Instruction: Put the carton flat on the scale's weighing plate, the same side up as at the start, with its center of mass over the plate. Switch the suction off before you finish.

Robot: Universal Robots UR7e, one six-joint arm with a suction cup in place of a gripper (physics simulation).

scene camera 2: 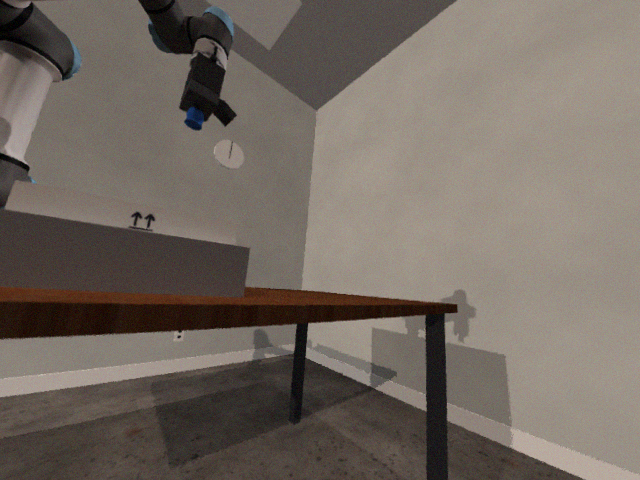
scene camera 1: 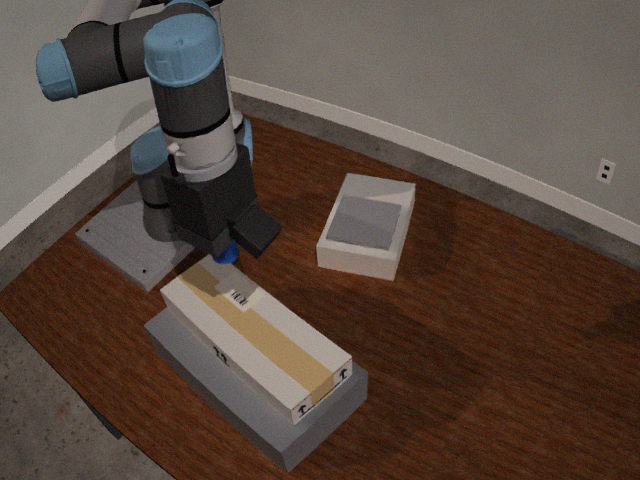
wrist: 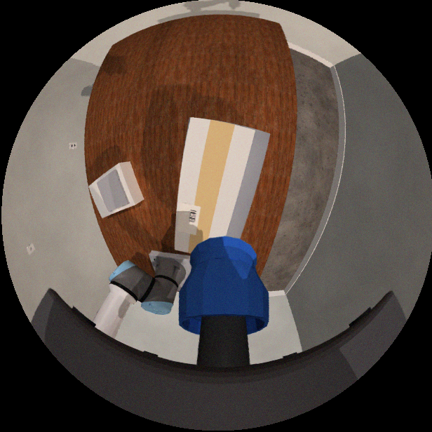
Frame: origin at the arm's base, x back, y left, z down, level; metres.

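Seen in the pictures: end effector, tool point: [scene camera 2: 193, 124] [scene camera 1: 225, 253].
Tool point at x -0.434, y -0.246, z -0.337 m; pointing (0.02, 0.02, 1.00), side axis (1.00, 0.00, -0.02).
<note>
A point is followed by its place in that frame.
The long white carton [scene camera 1: 258, 335] @[x -0.430, y -0.219, z -0.122 m] [scene camera 2: 103, 209] @[x -0.329, y -0.259, z -0.100 m] [wrist: 215, 170], with a tan tape strip and a barcode label on top, lies flat on a grey block [scene camera 1: 328, 418] @[x -0.577, y -0.255, z -0.035 m] [scene camera 2: 129, 263] @[x -0.377, y -0.324, z -0.012 m] [wrist: 252, 185]. The arrows on its sides point up. The white scale [scene camera 1: 356, 262] @[x -0.430, y 0.086, z -0.002 m] [wrist: 133, 185] stands on the table with its grey weighing plate [scene camera 1: 364, 222] @[x -0.410, y 0.155, z -0.045 m] [wrist: 112, 191] bare; the scale does not show in scene camera 2. My blue suction cup [scene camera 1: 225, 255] [scene camera 2: 193, 121] [wrist: 223, 325] is open, holds nothing and hangs clearly above the carton, near its barcode end.
The wooden table [scene camera 1: 465, 351] @[x -0.711, y 0.016, z 0.033 m] [scene camera 2: 310, 310] @[x -0.616, y -0.489, z 0.042 m] [wrist: 225, 60] carries the grey block and the scale. The arm's grey base plate [scene camera 1: 118, 248] @[x 0.059, y -0.143, z 0.002 m] is on the table near the carton's barcode end. Walls rise behind the scale and beside the base.
</note>
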